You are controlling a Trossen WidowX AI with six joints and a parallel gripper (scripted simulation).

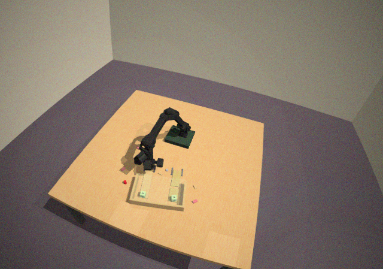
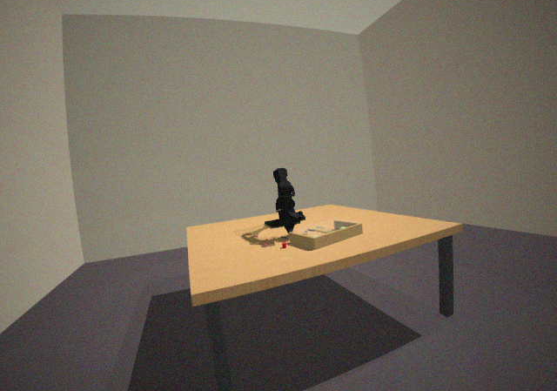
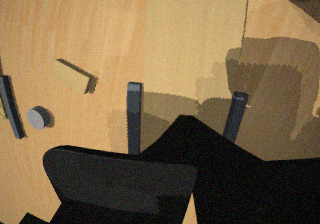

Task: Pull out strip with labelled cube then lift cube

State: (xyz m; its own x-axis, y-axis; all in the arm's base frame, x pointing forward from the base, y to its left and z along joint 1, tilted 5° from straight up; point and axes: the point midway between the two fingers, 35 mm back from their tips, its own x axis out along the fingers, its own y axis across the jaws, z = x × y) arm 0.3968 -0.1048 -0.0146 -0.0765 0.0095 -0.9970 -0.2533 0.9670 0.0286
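Right now the grey disc is 110 mm to the left of my gripper tip and 40 mm behind it. Also, from my gripper tip: red piece 170 mm ahead, 100 mm to the right; pale green cross-hatched strip 190 mm to the left.
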